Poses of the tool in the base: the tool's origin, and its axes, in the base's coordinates. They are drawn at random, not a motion.
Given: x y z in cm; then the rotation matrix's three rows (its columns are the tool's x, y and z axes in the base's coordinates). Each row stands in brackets.
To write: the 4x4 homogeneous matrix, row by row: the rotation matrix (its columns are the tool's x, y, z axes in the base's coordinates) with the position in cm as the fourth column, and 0 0 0 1 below. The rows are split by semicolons. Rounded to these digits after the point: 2 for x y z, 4 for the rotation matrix.
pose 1, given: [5.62, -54.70, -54.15], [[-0.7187, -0.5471, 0.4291], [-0.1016, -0.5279, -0.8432], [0.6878, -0.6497, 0.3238]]
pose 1, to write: -0.7187, -0.5471, 0.4291, 5.62; -0.1016, -0.5279, -0.8432, -54.70; 0.6878, -0.6497, 0.3238, -54.15; 0, 0, 0, 1
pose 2, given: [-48.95, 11.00, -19.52], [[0.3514, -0.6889, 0.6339], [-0.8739, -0.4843, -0.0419], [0.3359, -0.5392, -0.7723]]
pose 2, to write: 0.3514, -0.6889, 0.6339, -48.95; -0.8739, -0.4843, -0.0419, 11.00; 0.3359, -0.5392, -0.7723, -19.52; 0, 0, 0, 1
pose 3, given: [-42.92, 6.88, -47.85], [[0.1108, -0.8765, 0.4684], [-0.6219, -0.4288, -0.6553], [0.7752, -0.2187, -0.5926]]
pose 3, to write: 0.1108, -0.8765, 0.4684, -42.92; -0.6219, -0.4288, -0.6553, 6.88; 0.7752, -0.2187, -0.5926, -47.85; 0, 0, 0, 1
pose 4, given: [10.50, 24.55, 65.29], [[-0.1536, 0.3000, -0.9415], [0.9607, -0.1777, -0.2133], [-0.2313, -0.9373, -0.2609]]
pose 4, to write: -0.1536, 0.3000, -0.9415, 10.50; 0.9607, -0.1777, -0.2133, 24.55; -0.2313, -0.9373, -0.2609, 65.29; 0, 0, 0, 1
